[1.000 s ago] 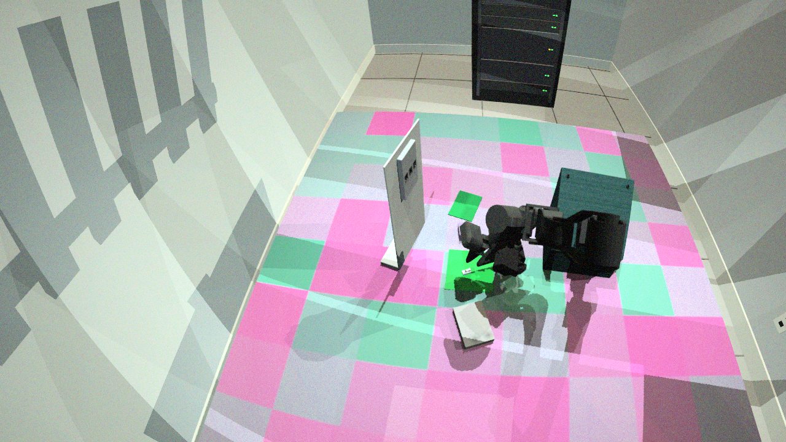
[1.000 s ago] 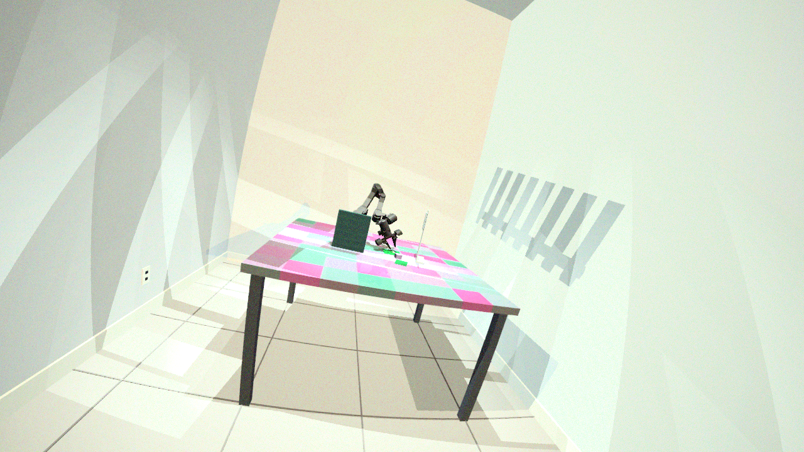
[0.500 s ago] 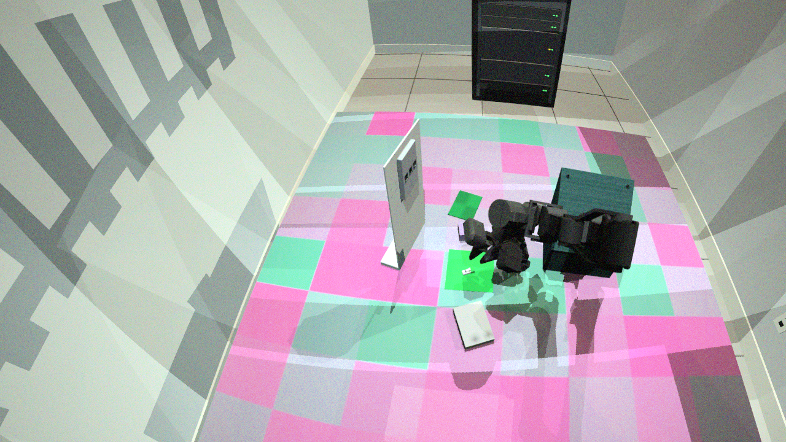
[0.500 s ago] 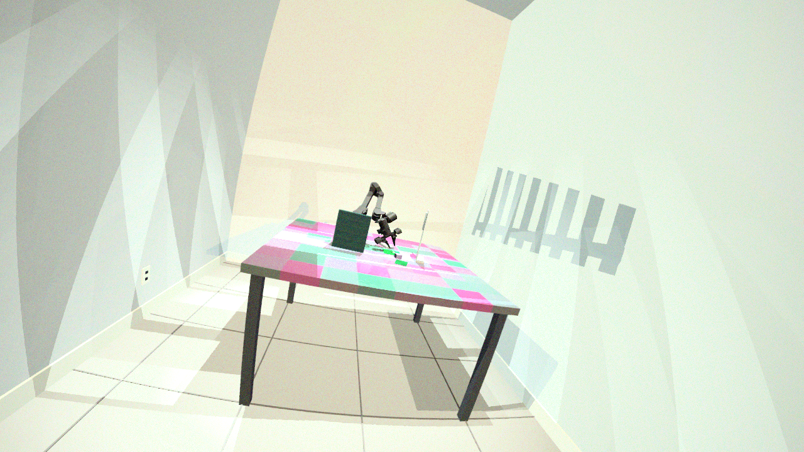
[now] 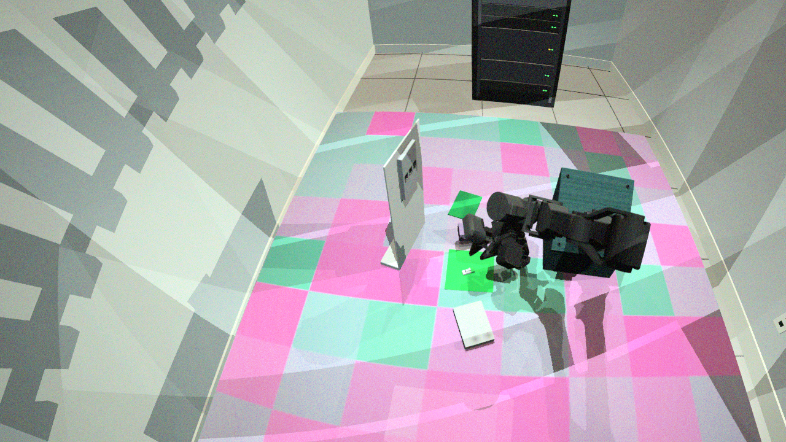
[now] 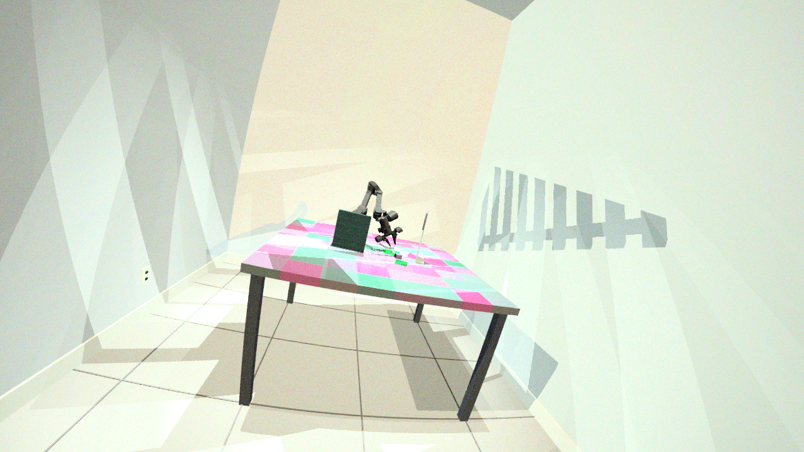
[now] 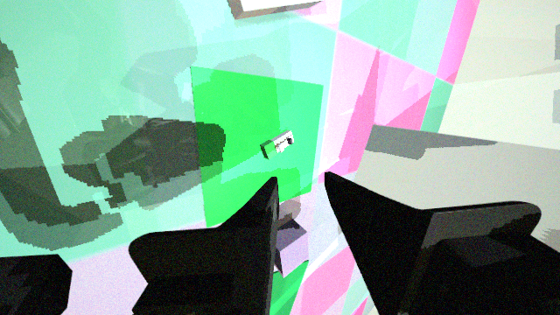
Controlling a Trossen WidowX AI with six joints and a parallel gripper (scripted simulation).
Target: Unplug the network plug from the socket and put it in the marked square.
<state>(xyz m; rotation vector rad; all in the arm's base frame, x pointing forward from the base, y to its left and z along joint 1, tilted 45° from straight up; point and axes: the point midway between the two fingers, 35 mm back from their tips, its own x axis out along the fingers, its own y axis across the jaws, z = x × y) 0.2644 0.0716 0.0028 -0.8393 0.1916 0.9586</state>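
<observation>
The green network plug lies 4 cm below my gripper tip, 1 cm to the left of it and 1 cm ahead of it. The rest, counted from my gripper tip: small pale block: 11 cm to the right, 4 cm below, 3 cm ahead; upright grey panel: 17 cm ahead, 11 cm above, 5 cm to the right; marked green square: 5 cm below, 1 cm to the left, 1 cm ahead.
</observation>
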